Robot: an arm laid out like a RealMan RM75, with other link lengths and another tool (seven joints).
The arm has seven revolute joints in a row. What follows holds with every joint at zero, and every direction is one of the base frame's. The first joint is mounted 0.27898 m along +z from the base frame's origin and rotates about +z. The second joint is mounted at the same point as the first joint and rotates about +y. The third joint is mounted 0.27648 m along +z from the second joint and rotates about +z. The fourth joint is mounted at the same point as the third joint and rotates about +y. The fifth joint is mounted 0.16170 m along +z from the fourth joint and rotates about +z. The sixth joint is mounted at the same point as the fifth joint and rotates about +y. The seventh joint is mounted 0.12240 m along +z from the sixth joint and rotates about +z. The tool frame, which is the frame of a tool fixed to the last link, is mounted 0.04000 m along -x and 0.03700 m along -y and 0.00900 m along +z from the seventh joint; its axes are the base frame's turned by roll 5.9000, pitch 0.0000 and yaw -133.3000 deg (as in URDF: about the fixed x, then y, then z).
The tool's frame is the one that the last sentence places.
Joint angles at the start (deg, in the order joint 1, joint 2, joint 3, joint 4, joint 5, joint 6, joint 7):
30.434, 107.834, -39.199, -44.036, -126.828, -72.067, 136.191
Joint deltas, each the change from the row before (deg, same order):
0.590, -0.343, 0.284, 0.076, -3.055, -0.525, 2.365
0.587, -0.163, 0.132, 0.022, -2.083, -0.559, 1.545
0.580, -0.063, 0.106, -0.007, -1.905, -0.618, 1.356
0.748, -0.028, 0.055, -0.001, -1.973, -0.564, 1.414
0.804, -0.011, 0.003, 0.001, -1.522, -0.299, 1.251
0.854, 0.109, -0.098, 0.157, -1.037, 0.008, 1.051
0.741, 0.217, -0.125, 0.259, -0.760, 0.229, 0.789
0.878, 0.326, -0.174, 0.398, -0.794, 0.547, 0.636
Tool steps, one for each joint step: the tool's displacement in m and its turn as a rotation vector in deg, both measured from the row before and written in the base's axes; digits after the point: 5 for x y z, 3 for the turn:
0.00354, -0.00047, 0.00062, -1.346, -0.950, -2.223
0.00074, 0.00053, -0.00039, -1.111, -0.614, -1.246
0.00007, 0.00054, -0.00107, -1.120, -0.523, -1.049
-0.00089, 0.00142, -0.00125, -1.119, -0.600, -0.977
-0.00200, 0.00250, -0.00075, -0.718, -0.483, -0.680
-0.00307, 0.00331, -0.00184, -0.478, -0.218, -0.405
-0.00285, 0.00296, -0.00271, -0.345, -0.107, -0.274
-0.00362, 0.00381, -0.00360, -0.290, -0.236, -0.087

